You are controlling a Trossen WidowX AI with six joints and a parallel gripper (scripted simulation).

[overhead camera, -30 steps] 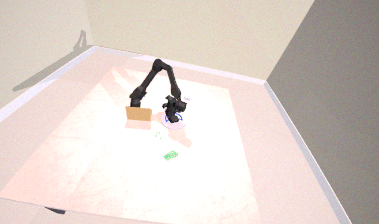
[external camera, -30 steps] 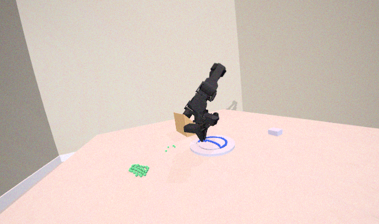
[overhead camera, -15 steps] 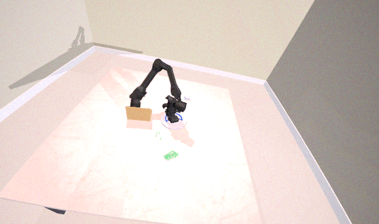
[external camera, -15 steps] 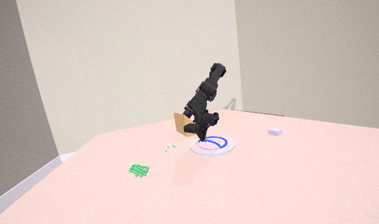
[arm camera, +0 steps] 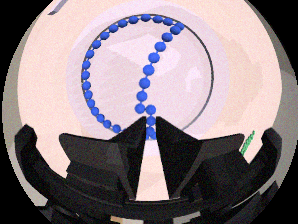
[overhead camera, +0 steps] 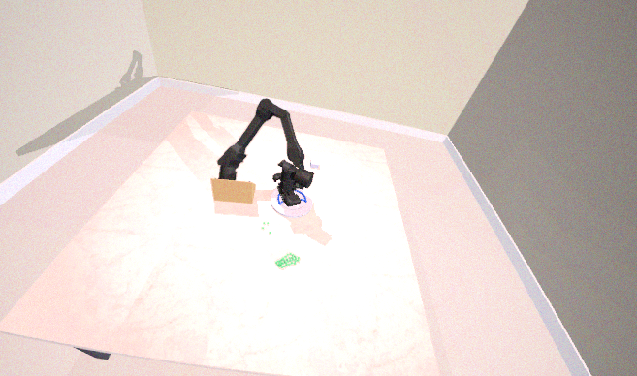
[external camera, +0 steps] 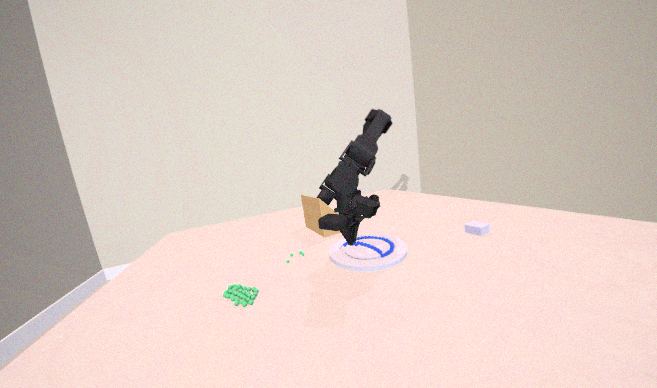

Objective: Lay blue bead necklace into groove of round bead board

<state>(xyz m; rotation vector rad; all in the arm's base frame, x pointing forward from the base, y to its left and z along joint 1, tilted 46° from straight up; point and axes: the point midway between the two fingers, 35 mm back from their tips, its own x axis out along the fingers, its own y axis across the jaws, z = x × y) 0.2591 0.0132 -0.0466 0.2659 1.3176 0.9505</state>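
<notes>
Now: gripper tip 40 mm short of the round white bead board, 20 mm to the right of it and 10 mm above it. The rest, counted from my gripper tip: small grey block: 320 mm to the left, 140 mm ahead.
</notes>
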